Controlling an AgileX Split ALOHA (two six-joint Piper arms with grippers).
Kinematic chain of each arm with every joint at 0, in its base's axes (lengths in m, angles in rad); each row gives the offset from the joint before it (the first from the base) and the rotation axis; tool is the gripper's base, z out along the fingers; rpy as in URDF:
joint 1: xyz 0 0 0.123 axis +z
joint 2: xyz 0 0 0 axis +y
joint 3: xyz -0.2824 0 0.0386 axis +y
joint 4: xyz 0.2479 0 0.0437 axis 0.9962 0 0.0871
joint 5: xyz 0 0 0 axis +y
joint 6: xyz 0.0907 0 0.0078 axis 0.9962 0 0.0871
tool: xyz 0 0 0 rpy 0 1.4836 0
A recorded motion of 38 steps. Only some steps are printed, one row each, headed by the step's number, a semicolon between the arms.
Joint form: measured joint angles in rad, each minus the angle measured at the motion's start. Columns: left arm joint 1, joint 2, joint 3, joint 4, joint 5, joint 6; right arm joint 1, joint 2, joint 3, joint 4, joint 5, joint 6.
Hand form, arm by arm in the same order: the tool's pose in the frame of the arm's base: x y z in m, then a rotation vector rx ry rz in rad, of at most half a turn. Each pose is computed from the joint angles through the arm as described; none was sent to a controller.
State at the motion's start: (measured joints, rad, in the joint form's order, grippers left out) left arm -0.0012 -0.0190 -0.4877 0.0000 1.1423 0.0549; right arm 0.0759 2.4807 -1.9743 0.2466 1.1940 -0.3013
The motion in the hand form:
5: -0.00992 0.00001 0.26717 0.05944 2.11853 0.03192; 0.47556 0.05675 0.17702 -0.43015 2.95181 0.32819
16: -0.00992 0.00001 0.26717 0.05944 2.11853 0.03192; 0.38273 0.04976 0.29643 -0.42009 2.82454 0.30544
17: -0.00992 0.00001 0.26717 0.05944 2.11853 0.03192; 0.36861 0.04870 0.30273 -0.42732 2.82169 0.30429
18: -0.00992 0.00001 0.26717 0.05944 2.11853 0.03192; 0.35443 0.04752 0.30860 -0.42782 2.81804 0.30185
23: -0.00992 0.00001 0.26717 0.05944 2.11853 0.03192; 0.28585 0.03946 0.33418 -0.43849 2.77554 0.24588
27: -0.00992 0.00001 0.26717 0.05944 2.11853 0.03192; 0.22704 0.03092 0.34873 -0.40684 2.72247 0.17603
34: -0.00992 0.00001 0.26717 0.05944 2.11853 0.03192; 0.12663 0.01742 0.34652 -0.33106 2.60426 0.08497
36: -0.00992 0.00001 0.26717 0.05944 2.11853 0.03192; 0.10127 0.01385 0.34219 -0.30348 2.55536 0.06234
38: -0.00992 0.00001 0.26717 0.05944 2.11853 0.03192; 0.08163 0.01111 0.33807 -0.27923 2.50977 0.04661
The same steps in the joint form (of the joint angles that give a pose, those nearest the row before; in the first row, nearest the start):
5: 0.0000 0.0000 0.0000 0.0000 0.0000 0.0000; 0.0000 -0.1701 0.0000 -0.0027 0.0101 0.0134
16: 0.0000 0.0000 0.0000 0.0000 0.0000 0.0000; 0.0000 -0.6453 0.3264 -0.0035 0.0273 0.0270
17: 0.0000 0.0000 0.0000 0.0000 0.0000 0.0000; 0.0000 -0.6991 0.3776 -0.0035 0.0286 0.0222
18: 0.0000 0.0000 0.0000 0.0000 0.0000 0.0000; 0.0000 -0.7529 0.4275 -0.0047 0.0286 0.0222
23: 0.0000 0.0000 0.0000 0.0000 0.0000 0.0000; 0.0000 -1.0127 0.6356 -0.0389 0.0314 0.0232
27: 0.0000 0.0000 0.0000 0.0000 0.0000 0.0000; 0.0000 -1.2370 0.7870 -0.0873 0.0354 0.0554
34: 0.0000 0.0000 0.0000 0.0000 0.0000 0.0000; 0.0000 -1.6399 1.0408 -0.1563 0.0454 0.1173
36: 0.0000 0.0000 0.0000 0.0000 0.0000 0.0000; 0.0000 -1.7540 1.1010 -0.1753 0.0455 0.1372
38: 0.0000 0.0000 0.0000 0.0000 0.0000 0.0000; 0.0001 -1.8472 1.1449 -0.1899 0.0454 0.1542

